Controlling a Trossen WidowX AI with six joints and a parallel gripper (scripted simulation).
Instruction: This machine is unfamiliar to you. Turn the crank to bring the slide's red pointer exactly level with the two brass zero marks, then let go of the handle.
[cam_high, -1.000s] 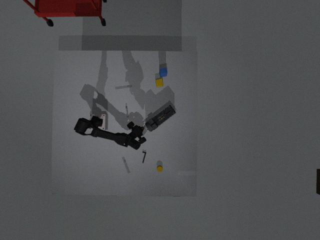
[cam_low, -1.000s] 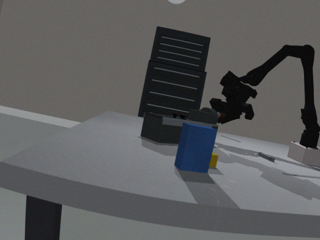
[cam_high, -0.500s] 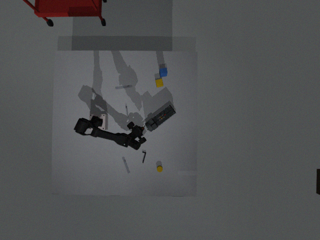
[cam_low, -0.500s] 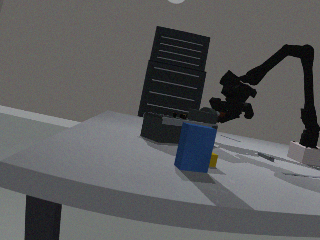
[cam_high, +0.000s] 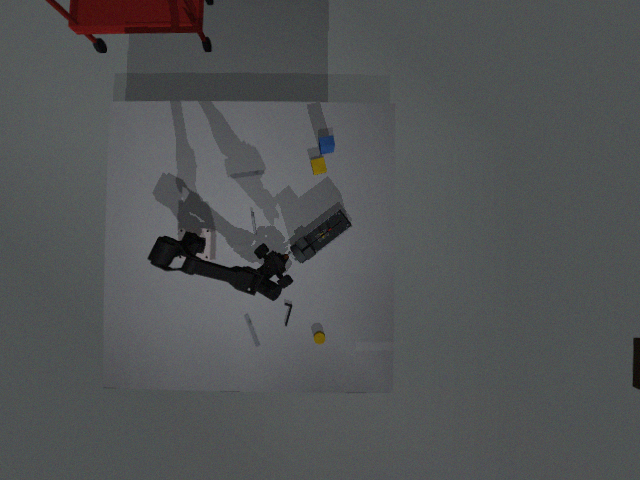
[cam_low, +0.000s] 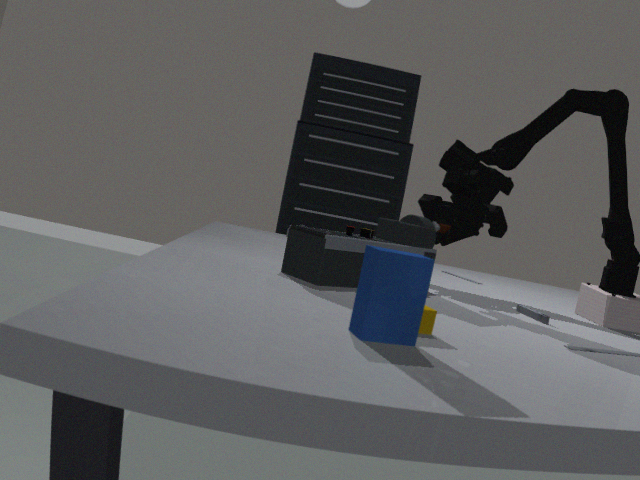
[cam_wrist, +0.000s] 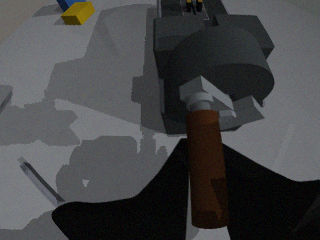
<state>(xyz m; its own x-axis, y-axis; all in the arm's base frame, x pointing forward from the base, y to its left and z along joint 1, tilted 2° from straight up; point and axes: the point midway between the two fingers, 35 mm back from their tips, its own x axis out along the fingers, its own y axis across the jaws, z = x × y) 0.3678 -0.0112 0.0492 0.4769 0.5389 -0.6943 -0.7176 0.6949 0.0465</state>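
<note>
My gripper tip is now 1 cm past the brown crank handle, 1 cm to the left of it and 3 cm below it. From my gripper tip the other things lie so: red pointer: 16 cm ahead, 13 cm to the left; then black hex key: 3 cm ahead, 24 cm to the right, 8 cm below; then yellow block: 7 cm ahead, 41 cm to the left, 7 cm below.
</note>
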